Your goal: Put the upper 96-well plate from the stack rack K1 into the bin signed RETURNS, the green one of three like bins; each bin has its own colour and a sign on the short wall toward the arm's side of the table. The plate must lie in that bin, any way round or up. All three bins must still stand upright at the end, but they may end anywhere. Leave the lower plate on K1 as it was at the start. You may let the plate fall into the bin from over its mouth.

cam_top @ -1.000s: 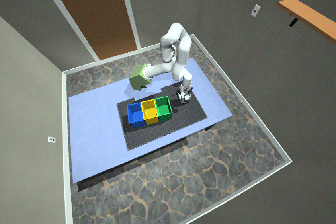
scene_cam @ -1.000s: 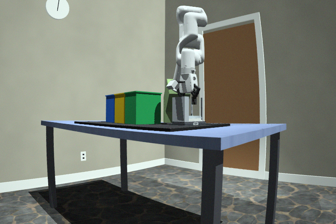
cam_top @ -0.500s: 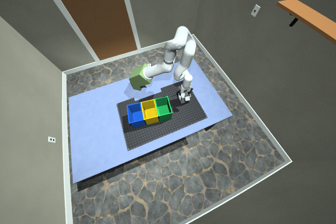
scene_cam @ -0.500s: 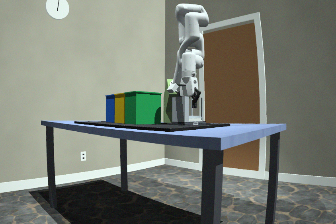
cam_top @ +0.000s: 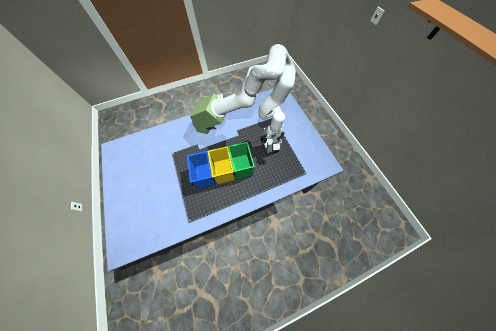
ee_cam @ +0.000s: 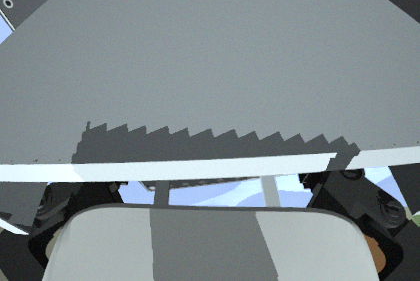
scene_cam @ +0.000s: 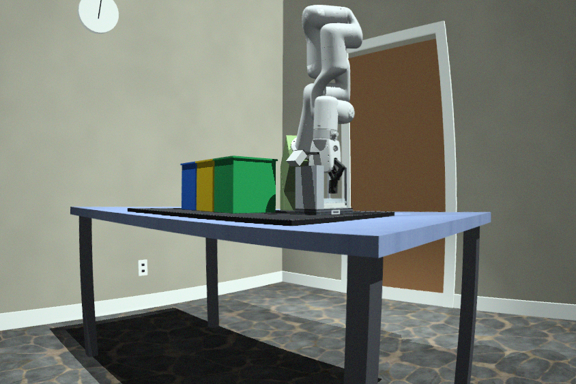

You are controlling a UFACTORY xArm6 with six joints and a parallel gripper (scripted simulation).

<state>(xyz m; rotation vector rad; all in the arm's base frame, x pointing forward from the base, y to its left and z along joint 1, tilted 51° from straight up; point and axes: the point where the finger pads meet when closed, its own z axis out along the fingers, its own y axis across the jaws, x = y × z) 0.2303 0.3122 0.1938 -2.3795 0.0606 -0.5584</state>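
The 96-well plate lies 40 mm below my hand. The rest, counted from my hand: blue bin 200 mm ahead, 490 mm to the right, 10 mm above; then yellow bin 180 mm ahead, 360 mm to the right, 10 mm above; then green bin 160 mm ahead, 220 mm to the right, 10 mm above.
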